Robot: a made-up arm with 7 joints. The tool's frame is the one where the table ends. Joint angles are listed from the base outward.
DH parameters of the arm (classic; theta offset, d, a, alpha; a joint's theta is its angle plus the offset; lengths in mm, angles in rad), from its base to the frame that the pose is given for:
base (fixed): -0.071 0 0 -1.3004
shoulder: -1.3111 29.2 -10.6 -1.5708
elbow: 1.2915 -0.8 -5 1.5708
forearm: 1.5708 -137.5 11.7 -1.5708
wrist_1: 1.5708 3 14.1 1.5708
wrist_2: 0 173 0.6 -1.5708
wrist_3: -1.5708 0 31 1.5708
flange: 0 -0.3 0 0
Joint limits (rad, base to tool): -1.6..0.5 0..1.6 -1.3..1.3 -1.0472..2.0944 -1.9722..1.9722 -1.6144..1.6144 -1.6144..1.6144
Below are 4 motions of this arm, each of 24 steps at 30 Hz.
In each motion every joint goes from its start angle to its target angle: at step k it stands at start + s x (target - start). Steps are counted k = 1, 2, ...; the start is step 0. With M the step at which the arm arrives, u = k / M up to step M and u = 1 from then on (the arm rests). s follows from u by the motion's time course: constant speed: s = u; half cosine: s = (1 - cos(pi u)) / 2; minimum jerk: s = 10 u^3 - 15 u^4 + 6 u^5.
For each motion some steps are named. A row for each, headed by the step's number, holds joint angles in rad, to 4 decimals.
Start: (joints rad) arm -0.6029 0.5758 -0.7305 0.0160 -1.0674 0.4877 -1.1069
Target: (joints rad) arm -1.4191 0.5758 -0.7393 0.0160 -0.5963 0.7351 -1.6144
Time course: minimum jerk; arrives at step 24
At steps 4, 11, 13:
4: -0.6319 0.5758 -0.7308 0.0160 -1.0507 0.4965 -1.1249
11: -0.9475 0.5758 -0.7342 0.0160 -0.8685 0.5922 -1.3212
13: -1.0745 0.5758 -0.7356 0.0160 -0.7952 0.6306 -1.4001

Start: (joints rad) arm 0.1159 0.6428 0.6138 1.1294 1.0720 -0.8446 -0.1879
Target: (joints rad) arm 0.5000 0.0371 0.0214 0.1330 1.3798 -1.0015 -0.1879
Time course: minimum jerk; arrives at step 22
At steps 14, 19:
14: 0.4014 0.1926 0.1735 0.3888 1.3008 -0.9612 -0.1879
19: 0.4921 0.0495 0.0335 0.1534 1.3735 -0.9983 -0.1879

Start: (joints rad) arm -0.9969 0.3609 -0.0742 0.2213 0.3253 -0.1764 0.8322
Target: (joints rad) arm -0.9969 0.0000 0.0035 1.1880 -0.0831 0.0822 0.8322
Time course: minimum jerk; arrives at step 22
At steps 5, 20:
5: -0.9969 0.3317 -0.0679 0.2996 0.2922 -0.1555 0.8322
20: -0.9969 0.0024 0.0030 1.1817 -0.0804 0.0805 0.8322

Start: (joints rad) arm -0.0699 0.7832 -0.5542 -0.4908 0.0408 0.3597 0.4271
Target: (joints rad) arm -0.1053 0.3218 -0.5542 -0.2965 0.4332 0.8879 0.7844
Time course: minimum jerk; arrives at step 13
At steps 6, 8, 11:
6: -0.0851 0.5856 -0.5542 -0.4076 0.2088 0.5859 0.5801
8: -0.0950 0.4562 -0.5542 -0.3531 0.3189 0.7341 0.6803
11: -0.1043 0.3350 -0.5542 -0.3020 0.4220 0.8728 0.7742

